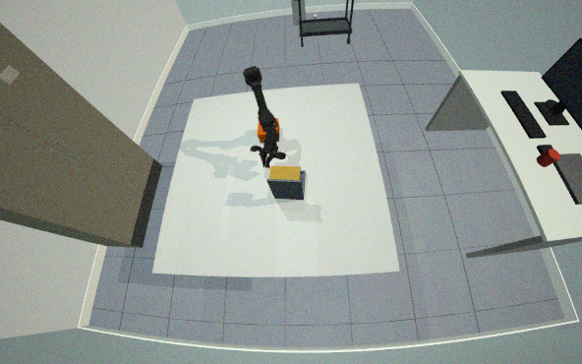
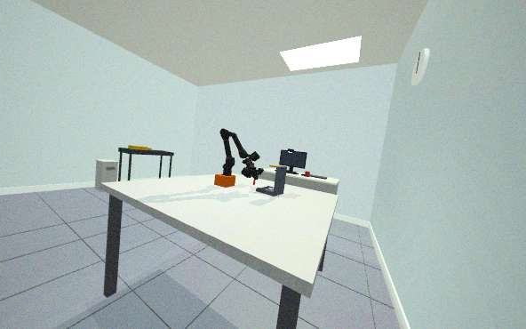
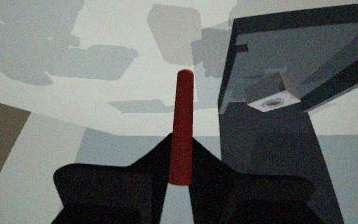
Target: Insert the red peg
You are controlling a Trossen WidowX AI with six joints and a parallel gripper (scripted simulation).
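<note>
The yellow roof lies 120 mm to the left of my gripper tip, 120 mm above it and 100 mm ahead of it. The rest, counted from my gripper tip: red peg: 30 mm behind, 10 mm to the left, 10 mm below.
</note>
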